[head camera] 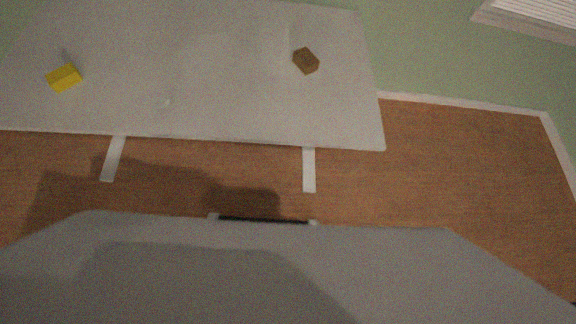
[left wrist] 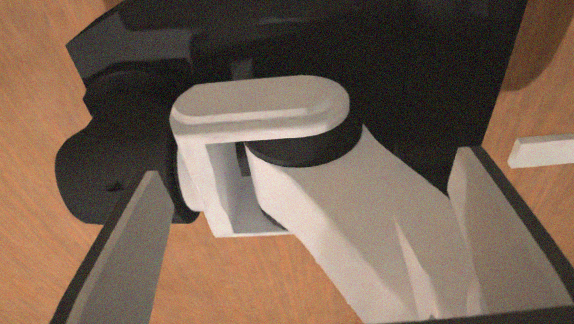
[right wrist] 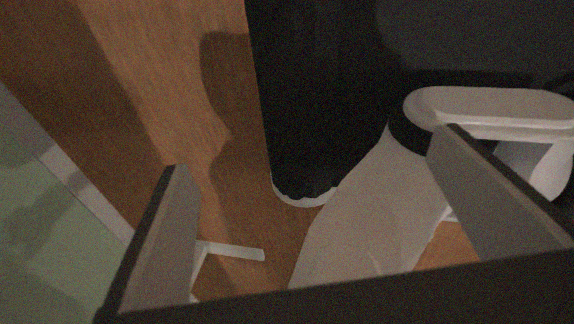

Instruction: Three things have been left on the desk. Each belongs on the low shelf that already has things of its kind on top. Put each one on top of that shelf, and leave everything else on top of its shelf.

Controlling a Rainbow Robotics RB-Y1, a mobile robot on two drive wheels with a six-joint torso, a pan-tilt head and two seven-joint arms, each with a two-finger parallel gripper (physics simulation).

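Places are measured from the robot's base along level axes (x up, y ahead, z left), in millimetres.
Pixels of known places: left gripper, fingertip midpoint: (left wrist: pixel 305 178); right gripper, fingertip midpoint: (right wrist: pixel 311 161).
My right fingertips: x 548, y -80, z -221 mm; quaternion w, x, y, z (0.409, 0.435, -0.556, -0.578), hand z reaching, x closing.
Note:
For each thing: its top centre in the pictures, then the offset to it from my right fingertips. "spot": a spot on its surface instead. Level surfaces: height alone.
- yellow block, top centre: (head camera: pixel 60 73) dx +219, dy +502, dz +1001 mm
- pale grey desk, surface height: dx +174 mm
- small pale spot, surface spot: (head camera: pixel 165 102) spot: dx +193, dy +422, dz +588 mm
- wood floor, surface height: dx -547 mm
- blind-covered window, surface spot: (head camera: pixel 540 12) spot: dx +345, dy +1201, dz -1195 mm
A yellow block (head camera: pixel 64 77) lies on the left part of the pale grey desk (head camera: pixel 225 112) in the head view. A brown, angular block (head camera: pixel 306 60) lies on the right part of the desk. A small pale spot (head camera: pixel 165 102) shows between them, nearer the front edge; I cannot tell what it is. The low shelves do not show in these views. My left gripper (left wrist: pixel 305 178) is open and empty, with the robot's own arm and base behind it. My right gripper (right wrist: pixel 311 161) is open and empty too. Neither gripper shows in the head view.
The desk's front edge runs just ahead of my body, with two white feet (head camera: pixel 113 159) (head camera: pixel 309 170) sticking out on the wood floor (head camera: pixel 440 175). A green wall (head camera: pixel 440 65) stands behind and to the right, with a blind-covered window (head camera: pixel 540 12). A white desk foot (left wrist: pixel 542 150) shows in the left wrist view.

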